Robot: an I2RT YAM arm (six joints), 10 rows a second.
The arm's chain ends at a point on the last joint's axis. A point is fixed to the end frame.
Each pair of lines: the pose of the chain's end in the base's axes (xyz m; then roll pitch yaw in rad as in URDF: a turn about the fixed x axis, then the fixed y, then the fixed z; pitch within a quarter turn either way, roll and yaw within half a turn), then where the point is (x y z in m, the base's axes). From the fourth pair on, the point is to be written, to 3 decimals.
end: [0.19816 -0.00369 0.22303 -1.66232 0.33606 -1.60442]
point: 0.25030 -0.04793 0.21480
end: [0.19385 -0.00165 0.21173 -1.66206 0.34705 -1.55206]
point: 0.24823 -0.04301 0.20304
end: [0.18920 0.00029 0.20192 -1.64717 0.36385 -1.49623]
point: 0.24571 -0.03811 0.19327
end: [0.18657 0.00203 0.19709 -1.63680 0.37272 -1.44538]
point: 0.245 -0.034 0.189
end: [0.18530 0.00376 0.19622 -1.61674 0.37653 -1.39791]
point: 0.245 -0.029 0.189
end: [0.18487 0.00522 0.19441 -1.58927 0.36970 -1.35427]
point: 0.246 -0.026 0.188
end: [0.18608 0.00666 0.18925 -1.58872 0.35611 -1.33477]
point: 0.248 -0.023 0.184
